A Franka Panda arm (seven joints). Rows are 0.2 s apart.
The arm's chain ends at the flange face. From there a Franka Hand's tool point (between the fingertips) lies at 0.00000 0.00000 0.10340 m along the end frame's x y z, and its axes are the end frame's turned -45 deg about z.
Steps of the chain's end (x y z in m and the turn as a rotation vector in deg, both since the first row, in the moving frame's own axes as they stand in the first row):
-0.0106, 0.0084, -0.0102, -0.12, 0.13, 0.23
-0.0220, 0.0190, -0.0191, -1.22, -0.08, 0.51
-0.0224, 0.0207, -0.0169, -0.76, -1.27, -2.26
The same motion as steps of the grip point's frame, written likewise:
-0.0134, -0.0012, -0.0102, -0.18, 0.01, 0.23
-0.0307, -0.0007, -0.0191, -0.81, -0.92, 0.51
-0.0331, -0.0018, -0.0169, 0.36, -1.44, -2.26

